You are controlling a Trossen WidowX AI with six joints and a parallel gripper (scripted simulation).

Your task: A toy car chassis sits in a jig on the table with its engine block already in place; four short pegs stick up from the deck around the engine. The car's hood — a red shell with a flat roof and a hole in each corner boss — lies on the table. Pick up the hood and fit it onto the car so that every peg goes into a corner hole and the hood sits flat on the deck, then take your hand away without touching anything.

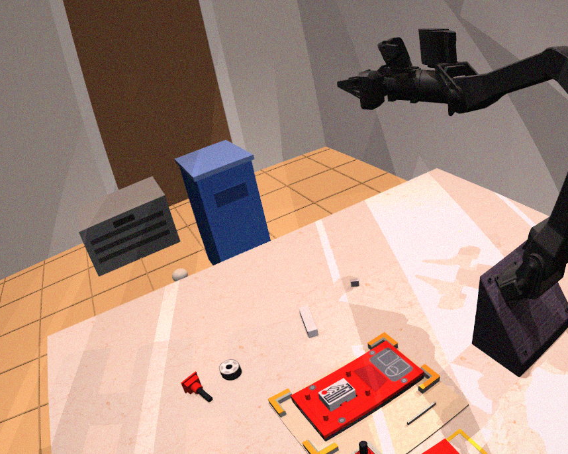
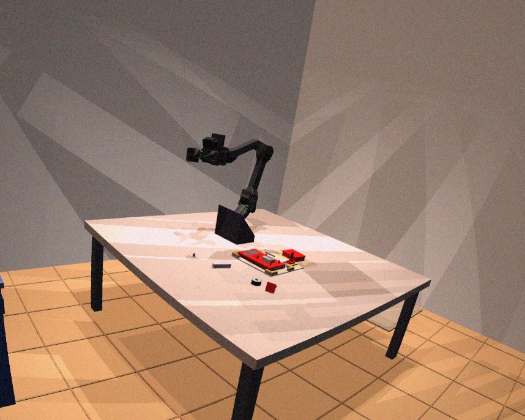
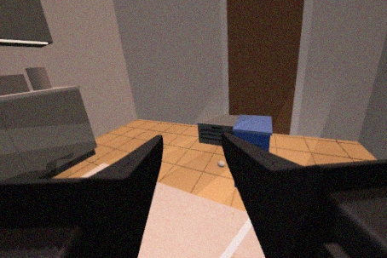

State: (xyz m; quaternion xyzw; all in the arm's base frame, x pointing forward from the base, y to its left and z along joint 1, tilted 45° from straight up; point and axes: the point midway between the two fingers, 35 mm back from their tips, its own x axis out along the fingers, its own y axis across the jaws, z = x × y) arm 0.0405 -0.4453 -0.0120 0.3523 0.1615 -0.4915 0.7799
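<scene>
Now: gripper tip 240 mm short of the red hood, 470 mm to the right of it and 420 mm above it. Round my gripper tip: white bar (190 mm ahead, 50 mm to the left, 420 mm below); black-and-white wheel (380 mm ahead, 70 mm to the left, 420 mm below); grey engine block (260 mm ahead, 270 mm to the left, 410 mm below).
</scene>
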